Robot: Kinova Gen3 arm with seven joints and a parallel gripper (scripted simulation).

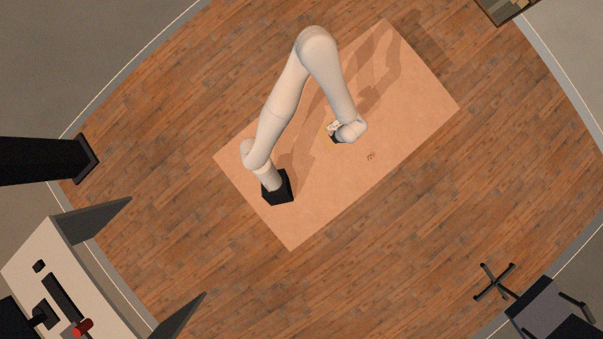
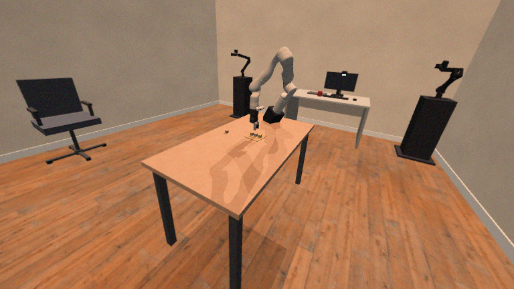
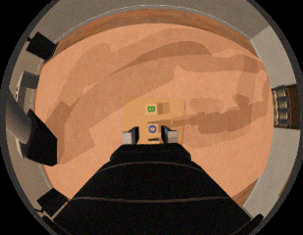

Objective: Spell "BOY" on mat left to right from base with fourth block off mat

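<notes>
Right now the mat is 8 cm below my hand and 1 cm ahead of it.
</notes>
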